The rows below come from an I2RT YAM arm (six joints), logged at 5 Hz.
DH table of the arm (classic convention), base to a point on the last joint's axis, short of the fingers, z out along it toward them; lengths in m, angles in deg. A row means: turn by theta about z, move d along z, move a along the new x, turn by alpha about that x. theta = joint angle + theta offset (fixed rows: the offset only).
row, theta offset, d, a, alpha
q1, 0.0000, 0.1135, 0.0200, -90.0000
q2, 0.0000, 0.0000, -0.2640, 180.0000
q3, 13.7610, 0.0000, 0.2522, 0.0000
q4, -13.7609, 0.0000, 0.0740, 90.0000
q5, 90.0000, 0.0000, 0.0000, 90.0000
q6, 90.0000, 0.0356, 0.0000, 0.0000
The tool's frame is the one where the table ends.
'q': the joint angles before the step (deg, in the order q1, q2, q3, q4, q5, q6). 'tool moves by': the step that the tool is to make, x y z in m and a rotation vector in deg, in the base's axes. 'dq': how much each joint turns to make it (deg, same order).
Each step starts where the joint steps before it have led.
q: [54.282 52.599 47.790 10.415 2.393 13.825]
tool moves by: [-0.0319 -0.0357 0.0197 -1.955 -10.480 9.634]
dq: [-0.704 -10.351 0.011 -6.232 -11.544 -8.156]
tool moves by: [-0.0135 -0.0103 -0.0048 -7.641 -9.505 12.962]
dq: [-1.844 -3.189 0.029 -6.691 -16.401 -10.465]
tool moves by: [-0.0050 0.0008 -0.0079 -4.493 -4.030 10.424]
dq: [-0.630 0.088 -0.021 -4.024 -11.472 -5.992]
